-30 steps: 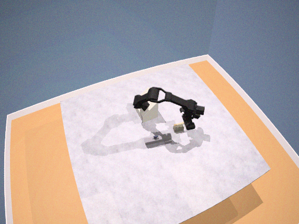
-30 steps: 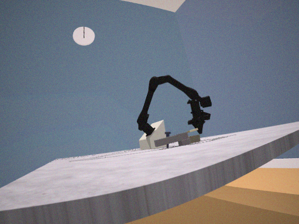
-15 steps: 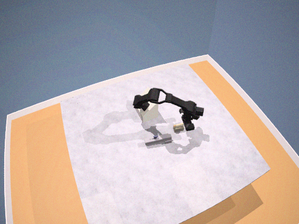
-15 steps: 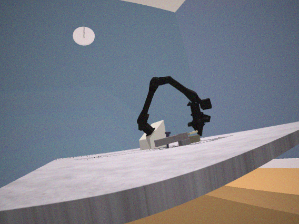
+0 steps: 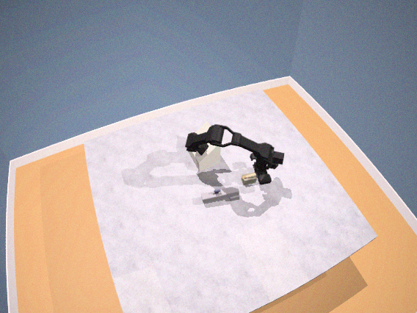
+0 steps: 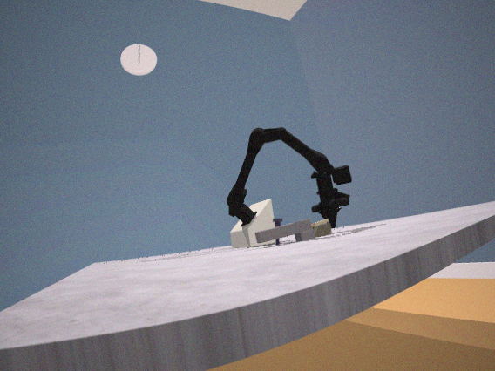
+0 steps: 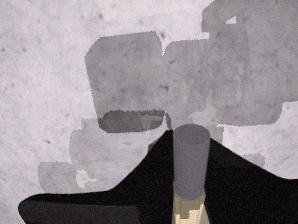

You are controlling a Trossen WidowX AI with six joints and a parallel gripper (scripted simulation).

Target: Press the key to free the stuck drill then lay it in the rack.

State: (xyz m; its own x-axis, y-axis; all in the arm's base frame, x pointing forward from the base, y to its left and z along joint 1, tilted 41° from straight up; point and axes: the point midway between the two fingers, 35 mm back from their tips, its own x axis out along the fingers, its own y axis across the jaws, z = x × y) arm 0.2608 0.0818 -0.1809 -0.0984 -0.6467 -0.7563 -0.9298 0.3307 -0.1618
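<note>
The drill lies 10 mm behind my gripper tip, 40 mm to the right of it and 30 mm above it. Round my gripper tip: olive-tan rack 20 mm behind, 50 mm to the right; holder block 10 mm behind, 230 mm to the right, 20 mm above; key 20 mm behind, 250 mm to the right, 30 mm above.
</note>
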